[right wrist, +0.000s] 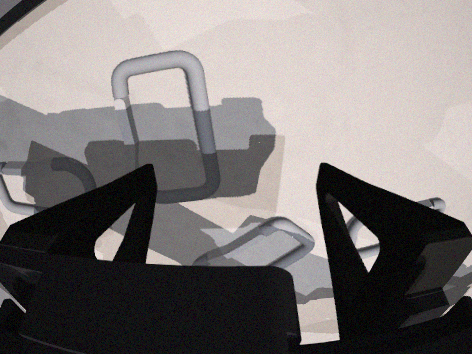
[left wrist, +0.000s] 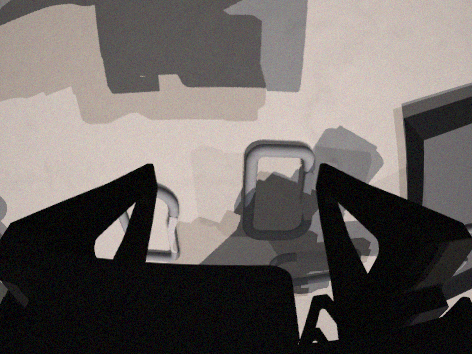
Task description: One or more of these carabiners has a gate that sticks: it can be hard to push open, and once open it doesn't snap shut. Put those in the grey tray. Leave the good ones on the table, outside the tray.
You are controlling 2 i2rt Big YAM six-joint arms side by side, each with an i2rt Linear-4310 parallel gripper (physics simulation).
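Places are measured from the left arm's base along level axes (x ahead, y left, z up), in centimetres.
Pixels of known places: left gripper, fingertip midpoint: (left wrist: 236,174); right gripper, fingertip midpoint: (right wrist: 235,174) (left wrist: 315,313).
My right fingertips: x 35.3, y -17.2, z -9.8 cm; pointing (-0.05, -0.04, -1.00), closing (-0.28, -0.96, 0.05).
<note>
Behind a point stands the place of what it marks.
My left gripper (left wrist: 236,174) @(x 35.6, y 4.4, z -7.4 cm) is open and empty above the table. Ahead of it, nearer the right finger, a grey carabiner (left wrist: 249,185) @(x 34.3, y -0.7, z -12.9 cm) lies flat, its lower part in shadow. A second carabiner (left wrist: 171,200) @(x 28.2, y 0.0, z -13.0 cm) is partly hidden behind the left finger, and a third (left wrist: 285,259) @(x 34.1, y -10.4, z -13.0 cm) lies in shadow by the palm. The grey tray (left wrist: 414,165) @(x 46.4, y -3.2, z -12.3 cm) is at the right edge. My right gripper (right wrist: 235,174) @(x 35.3, y -17.2, z -9.8 cm) is open and empty. A large carabiner (right wrist: 196,90) @(x 38.5, y -16.4, z -12.9 cm) lies ahead left, its gate on the left side, partly behind the left finger. Other carabiners show at lower left (right wrist: 75,170) @(x 36.5, y -7.4, z -12.9 cm), lower middle (right wrist: 292,226) @(x 27.0, y -19.2, z -13.0 cm) and behind the right finger (right wrist: 436,204) @(x 24.3, y -31.8, z -13.0 cm).
Broad arm and gripper shadows fall across the table (left wrist: 350,60) @(x 43.4, y 5.3, z -13.8 cm) (right wrist: 350,75) @(x 36.8, y -24.4, z -13.8 cm) in both views. A dark curved edge (right wrist: 17,16) @(x 46.4, y -8.9, z -13.1 cm) crosses the top left corner of the right wrist view. The carabiners at the bottom of that view lie close together near the gripper body.
</note>
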